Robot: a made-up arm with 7 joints. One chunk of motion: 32 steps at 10 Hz.
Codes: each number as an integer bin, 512 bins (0 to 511) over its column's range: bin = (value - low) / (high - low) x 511, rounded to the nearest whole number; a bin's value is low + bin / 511 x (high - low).
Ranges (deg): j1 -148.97..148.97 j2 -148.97..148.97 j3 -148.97..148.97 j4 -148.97..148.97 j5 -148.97..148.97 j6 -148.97..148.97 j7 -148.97..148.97
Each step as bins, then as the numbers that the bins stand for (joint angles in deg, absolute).
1 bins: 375 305 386 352 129 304 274
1 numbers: 69.67 28.86 76.09 56.26 -73.76 28.28 10.79
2 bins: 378 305 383 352 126 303 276
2 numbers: 71.42 28.86 74.34 56.26 -75.51 27.70 11.95
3 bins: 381 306 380 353 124 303 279
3 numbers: 73.17 29.44 72.59 56.85 -76.67 27.70 13.70
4 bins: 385 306 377 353 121 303 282
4 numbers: 75.51 29.44 70.84 56.85 -78.42 27.70 15.45
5 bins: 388 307 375 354 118 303 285
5 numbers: 77.25 30.03 69.67 57.43 -80.17 27.70 17.20
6 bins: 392 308 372 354 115 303 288
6 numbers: 79.59 30.61 67.93 57.43 -81.92 27.70 18.95
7 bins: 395 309 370 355 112 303 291
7 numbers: 81.34 31.19 66.76 58.01 -83.67 27.70 20.70
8 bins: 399 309 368 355 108 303 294
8 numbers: 83.67 31.19 65.59 58.01 -86.00 27.70 22.45
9 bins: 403 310 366 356 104 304 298
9 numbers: 86.00 31.78 64.43 58.60 -88.33 28.28 24.78
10 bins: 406 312 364 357 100 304 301
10 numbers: 87.75 32.94 63.26 59.18 -90.66 28.28 26.53
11 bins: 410 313 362 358 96 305 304
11 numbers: 90.08 33.53 62.10 59.76 -93.00 28.86 28.28
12 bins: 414 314 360 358 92 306 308
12 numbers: 92.41 34.11 60.93 59.76 -95.33 29.44 30.61
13 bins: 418 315 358 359 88 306 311
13 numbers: 94.75 34.69 59.76 60.35 -97.66 29.44 32.36
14 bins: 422 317 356 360 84 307 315
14 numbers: 97.08 35.86 58.60 60.93 -99.99 30.03 34.69
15 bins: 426 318 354 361 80 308 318
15 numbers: 99.41 36.44 57.43 61.51 -102.33 30.61 36.44
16 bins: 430 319 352 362 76 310 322
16 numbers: 101.74 37.02 56.26 62.10 -104.66 31.78 38.77
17 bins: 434 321 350 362 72 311 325
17 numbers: 104.07 38.19 55.10 62.10 -106.99 32.36 40.52
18 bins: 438 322 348 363 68 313 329
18 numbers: 106.41 38.77 53.93 62.68 -109.32 33.53 42.85
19 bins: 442 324 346 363 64 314 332
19 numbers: 108.74 39.94 52.77 62.68 -111.65 34.11 44.60
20 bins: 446 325 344 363 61 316 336
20 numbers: 111.07 40.52 51.60 62.68 -113.40 35.27 46.94
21 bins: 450 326 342 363 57 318 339
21 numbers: 113.40 41.11 50.43 62.68 -115.74 36.44 48.68
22 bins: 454 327 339 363 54 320 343
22 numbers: 115.74 41.69 48.68 62.68 -117.49 37.61 51.02
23 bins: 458 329 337 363 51 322 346
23 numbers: 118.07 42.85 47.52 62.68 -119.23 38.77 52.77
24 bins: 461 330 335 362 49 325 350
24 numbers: 119.82 43.44 46.35 62.10 -120.40 40.52 55.10
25 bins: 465 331 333 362 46 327 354
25 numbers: 122.15 44.02 45.19 62.10 -122.15 41.69 57.43
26 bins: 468 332 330 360 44 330 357
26 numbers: 123.90 44.60 43.44 60.93 -123.32 43.44 59.18
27 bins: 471 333 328 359 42 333 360
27 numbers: 125.65 45.19 42.27 60.35 -124.48 45.19 60.93
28 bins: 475 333 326 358 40 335 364
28 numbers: 127.98 45.19 41.11 59.76 -125.65 46.35 63.26
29 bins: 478 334 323 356 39 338 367
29 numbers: 129.73 45.77 39.36 58.60 -126.23 48.10 65.01
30 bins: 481 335 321 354 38 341 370
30 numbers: 131.48 46.35 38.19 57.43 -126.81 49.85 66.76
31 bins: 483 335 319 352 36 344 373
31 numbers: 132.64 46.35 37.02 56.26 -127.98 51.60 68.51
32 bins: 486 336 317 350 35 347 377
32 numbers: 134.39 46.94 35.86 55.10 -128.56 53.35 70.84
